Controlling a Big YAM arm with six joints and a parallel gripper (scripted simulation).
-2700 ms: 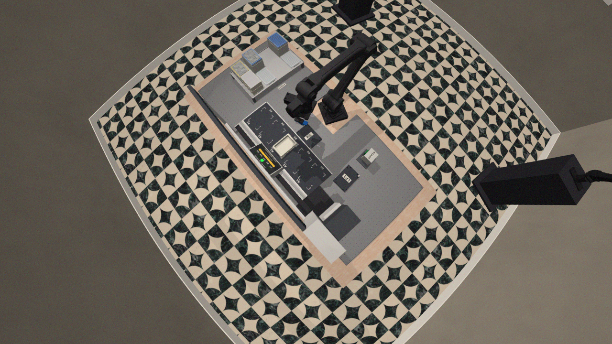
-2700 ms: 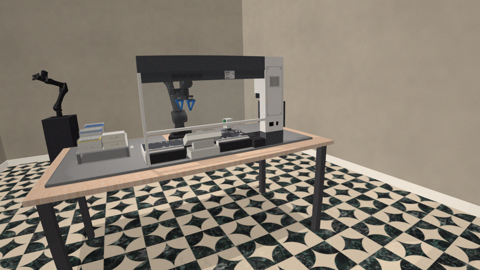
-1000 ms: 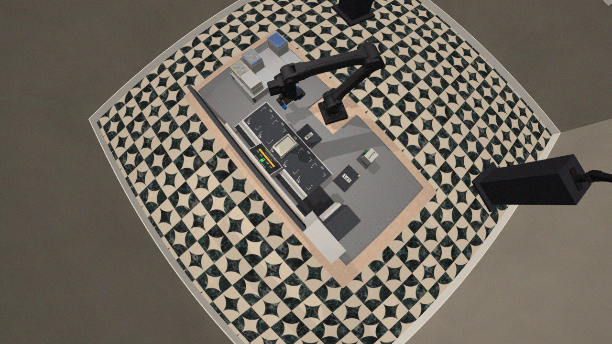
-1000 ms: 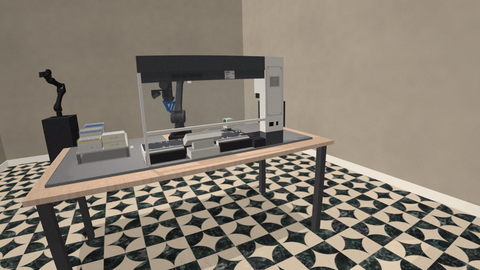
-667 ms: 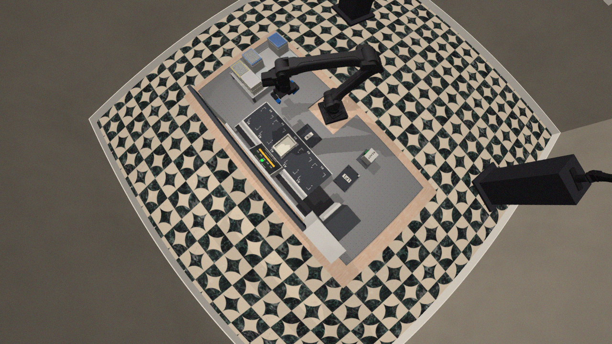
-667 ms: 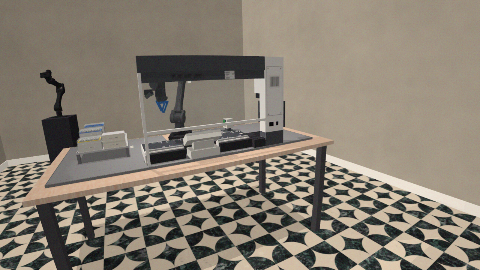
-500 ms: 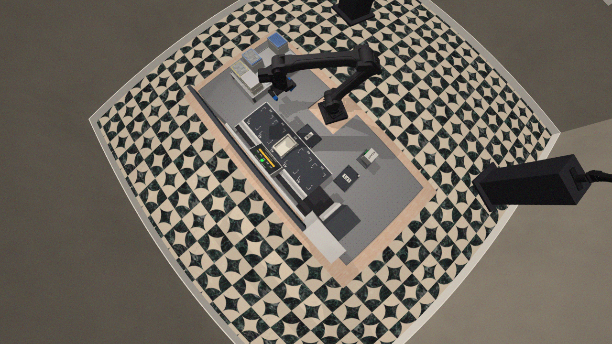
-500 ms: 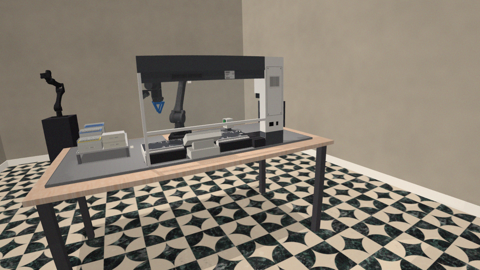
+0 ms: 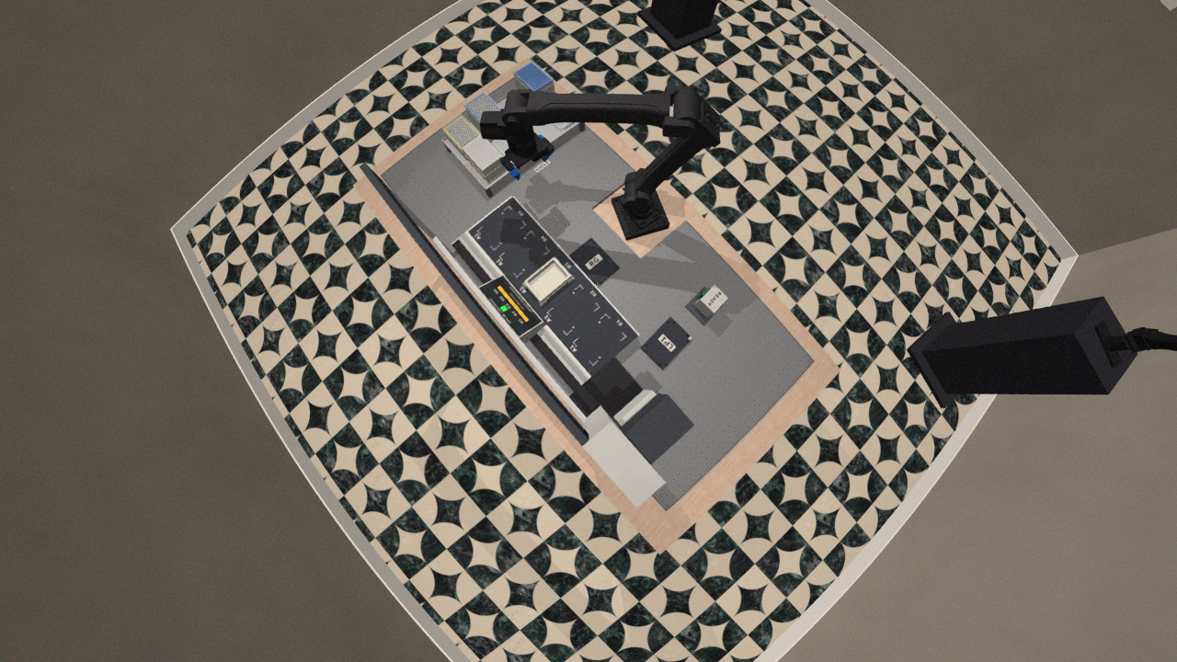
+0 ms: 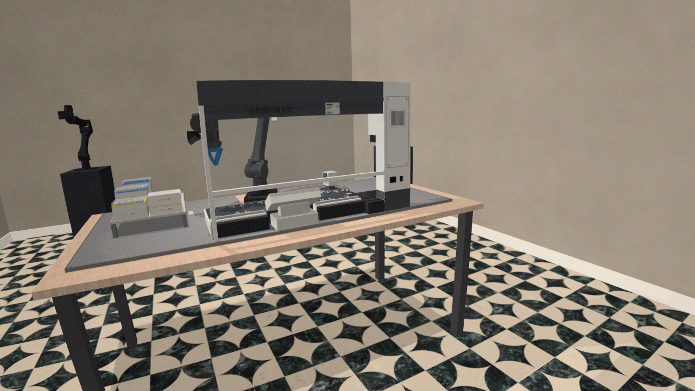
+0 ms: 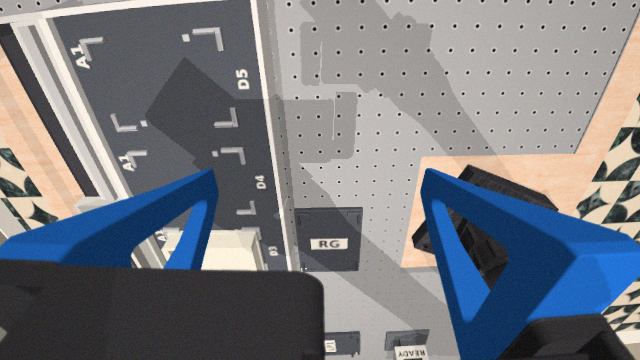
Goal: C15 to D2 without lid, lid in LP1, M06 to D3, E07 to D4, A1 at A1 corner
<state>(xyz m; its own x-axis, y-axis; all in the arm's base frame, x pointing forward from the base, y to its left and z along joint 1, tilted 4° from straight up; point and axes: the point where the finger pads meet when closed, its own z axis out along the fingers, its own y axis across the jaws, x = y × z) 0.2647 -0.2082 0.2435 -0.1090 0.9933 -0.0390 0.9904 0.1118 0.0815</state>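
Now: the white block 80 mm ahead of my hand, 210 mm to the right of it and 160 mm below it. Also, from my hand: clear plate lid: 30 mm behind, 230 mm to the right, 170 mm below; then shelf label: 90 mm behind, 140 mm to the right, 240 mm below; then cream one-well reservoir: 120 mm ahead, 270 mm to the left, 180 mm below.
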